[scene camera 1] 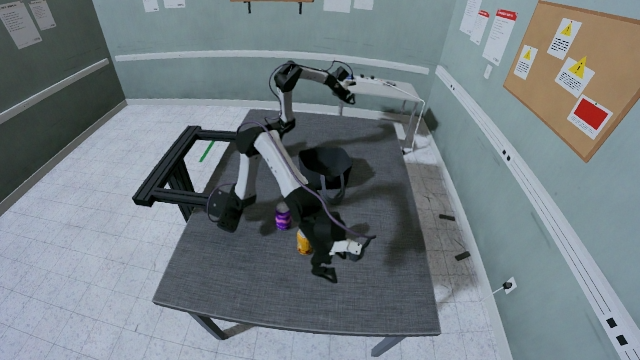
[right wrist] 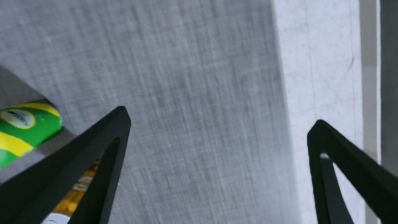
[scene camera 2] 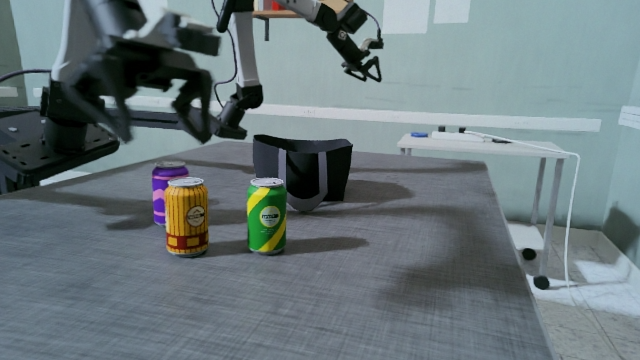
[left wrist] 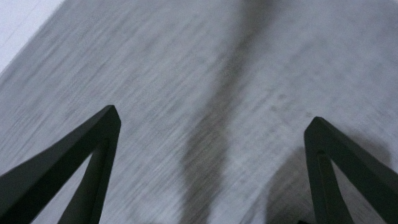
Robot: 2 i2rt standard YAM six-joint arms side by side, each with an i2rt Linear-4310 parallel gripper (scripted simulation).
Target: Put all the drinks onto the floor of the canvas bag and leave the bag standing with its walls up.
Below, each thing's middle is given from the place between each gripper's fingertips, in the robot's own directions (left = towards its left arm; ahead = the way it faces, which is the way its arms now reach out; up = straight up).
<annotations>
Now: the orange can (scene camera 2: 186, 199) 18 cm to the left of my right hand (scene camera 2: 174, 141), 17 cm below it and 15 cm behind it. Also, from my right hand: purple can (scene camera 2: 164, 171) (28 cm to the left, 27 cm behind, 17 cm below).
Now: left hand (scene camera 2: 373, 81) 74 cm to the left of the purple can, 23 cm above it and 16 cm past it. The rest, counted from my left hand: orange can (83 cm to the right, 23 cm below, 3 cm behind).
</annotations>
